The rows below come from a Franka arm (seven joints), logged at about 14 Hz.
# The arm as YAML. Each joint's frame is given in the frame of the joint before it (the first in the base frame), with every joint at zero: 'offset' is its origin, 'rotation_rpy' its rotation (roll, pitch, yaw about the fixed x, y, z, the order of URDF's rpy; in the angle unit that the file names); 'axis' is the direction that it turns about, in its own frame. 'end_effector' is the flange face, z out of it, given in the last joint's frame.
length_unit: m
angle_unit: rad
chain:
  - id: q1
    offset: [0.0, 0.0, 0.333]
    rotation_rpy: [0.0, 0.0, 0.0]
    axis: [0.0, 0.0, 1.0]
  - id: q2
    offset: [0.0, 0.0, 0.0]
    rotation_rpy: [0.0, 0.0, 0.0]
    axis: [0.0, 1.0, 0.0]
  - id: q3
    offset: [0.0, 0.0, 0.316]
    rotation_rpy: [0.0, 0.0, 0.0]
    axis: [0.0, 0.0, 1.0]
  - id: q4
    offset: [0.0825, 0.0, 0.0]
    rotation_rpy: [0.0, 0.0, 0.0]
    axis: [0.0, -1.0, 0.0]
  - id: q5
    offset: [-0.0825, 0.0, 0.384]
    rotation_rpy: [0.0, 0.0, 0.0]
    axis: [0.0, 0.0, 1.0]
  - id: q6
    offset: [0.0, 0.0, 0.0]
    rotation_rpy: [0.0, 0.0, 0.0]
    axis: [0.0, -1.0, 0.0]
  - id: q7
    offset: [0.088, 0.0, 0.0]
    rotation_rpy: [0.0, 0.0, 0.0]
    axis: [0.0, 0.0, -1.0]
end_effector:
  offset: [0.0, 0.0, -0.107]
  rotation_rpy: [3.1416, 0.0, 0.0]
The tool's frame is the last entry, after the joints.
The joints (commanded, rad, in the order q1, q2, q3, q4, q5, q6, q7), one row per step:
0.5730 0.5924 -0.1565 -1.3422 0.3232 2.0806 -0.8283
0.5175 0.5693 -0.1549 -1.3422 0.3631 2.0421 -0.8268
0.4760 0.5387 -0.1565 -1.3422 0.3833 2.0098 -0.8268
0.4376 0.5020 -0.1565 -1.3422 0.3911 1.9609 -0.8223
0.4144 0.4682 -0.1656 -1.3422 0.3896 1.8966 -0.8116
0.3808 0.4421 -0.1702 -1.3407 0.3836 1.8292 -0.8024
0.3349 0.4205 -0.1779 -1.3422 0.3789 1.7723 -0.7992
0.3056 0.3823 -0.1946 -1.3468 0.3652 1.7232 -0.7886
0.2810 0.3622 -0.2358 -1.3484 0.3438 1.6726 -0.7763
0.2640 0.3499 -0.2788 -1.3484 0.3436 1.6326 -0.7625
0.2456 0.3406 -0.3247 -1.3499 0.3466 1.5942 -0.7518
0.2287 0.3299 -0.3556 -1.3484 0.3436 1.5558 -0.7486
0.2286 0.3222 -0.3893 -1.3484 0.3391 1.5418 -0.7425
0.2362 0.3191 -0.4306 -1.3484 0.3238 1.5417 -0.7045
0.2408 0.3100 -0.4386 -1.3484 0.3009 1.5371 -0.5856
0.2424 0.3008 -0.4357 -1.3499 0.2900 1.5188 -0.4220
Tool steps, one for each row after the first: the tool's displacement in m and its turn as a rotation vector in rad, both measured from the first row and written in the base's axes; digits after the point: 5 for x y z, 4 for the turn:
0.01143 -0.03502 0.01351 0.0367 0.0310 -0.0600
0.01772 -0.06384 0.03297 0.0614 0.0402 -0.1003
0.01894 -0.09068 0.05483 0.0751 0.0563 -0.1313
0.01541 -0.11246 0.07306 0.0716 0.0861 -0.1544
0.01281 -0.13852 0.08596 0.0625 0.1232 -0.1810
0.01270 -0.17429 0.09529 0.0548 0.1555 -0.2207
0.00695 -0.20562 0.11494 0.0439 0.1674 -0.2606
0.00383 -0.24676 0.12410 0.0132 0.1902 -0.3221
0.00038 -0.28142 0.13053 0.0034 0.2143 -0.3840
-0.00437 -0.31789 0.13490 -0.0028 0.2410 -0.4480
-0.01106 -0.34527 0.14088 -0.0095 0.2635 -0.4886
-0.01542 -0.36398 0.14629 -0.0176 0.2667 -0.5244
-0.01824 -0.38319 0.15025 -0.0386 0.2650 -0.5954
-0.02147 -0.38730 0.15545 -0.0579 0.2817 -0.7156
-0.02556 -0.38583 0.15853 -0.0659 0.3237 -0.8689

